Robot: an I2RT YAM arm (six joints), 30 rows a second.
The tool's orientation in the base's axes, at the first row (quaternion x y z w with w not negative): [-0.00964 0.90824 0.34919 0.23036]
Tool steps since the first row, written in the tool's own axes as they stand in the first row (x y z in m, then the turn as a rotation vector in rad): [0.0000 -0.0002 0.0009 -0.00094 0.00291 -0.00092]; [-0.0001 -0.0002 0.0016 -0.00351 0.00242 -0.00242]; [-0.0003 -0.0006 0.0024 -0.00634 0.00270 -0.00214]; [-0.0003 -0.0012 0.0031 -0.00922 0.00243 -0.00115]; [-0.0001 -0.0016 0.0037 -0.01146 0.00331 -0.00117]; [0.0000 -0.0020 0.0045 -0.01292 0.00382 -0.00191]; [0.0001 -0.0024 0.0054 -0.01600 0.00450 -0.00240]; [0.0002 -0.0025 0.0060 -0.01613 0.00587 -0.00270]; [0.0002 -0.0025 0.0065 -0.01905 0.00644 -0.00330]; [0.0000 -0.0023 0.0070 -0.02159 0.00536 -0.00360]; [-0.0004 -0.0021 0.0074 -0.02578 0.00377 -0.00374]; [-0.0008 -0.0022 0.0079 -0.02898 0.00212 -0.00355]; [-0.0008 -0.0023 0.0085 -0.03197 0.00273 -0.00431]
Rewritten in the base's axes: [0.0004 0.0004 -0.0007 -0.00006 0.00148 0.00283]; [0.0008 0.0009 -0.0011 0.00171 -0.00022 0.00459]; [0.0014 0.0010 -0.0018 0.00430 -0.00023 0.00579]; [0.0018 0.0010 -0.0026 0.00733 -0.00022 0.00620]; [0.0019 0.0011 -0.0034 0.00917 0.00011 0.00772]; [0.0022 0.0014 -0.0042 0.01008 -0.00018 0.00914]; [0.0026 0.0016 -0.0051 0.01251 -0.00043 0.01120]; [0.0027 0.0020 -0.0056 0.01226 0.00040 0.01231]; [0.0029 0.0023 -0.0059 0.01452 0.00003 0.01430]; [0.0033 0.0027 -0.0060 0.01686 -0.00134 0.01490]; [0.0038 0.0031 -0.0060 0.02083 -0.00324 0.01577]; [0.0044 0.0033 -0.0062 0.02406 -0.00482 0.01596]; [0.0046 0.0036 -0.0066 0.02631 -0.00527 0.01811]
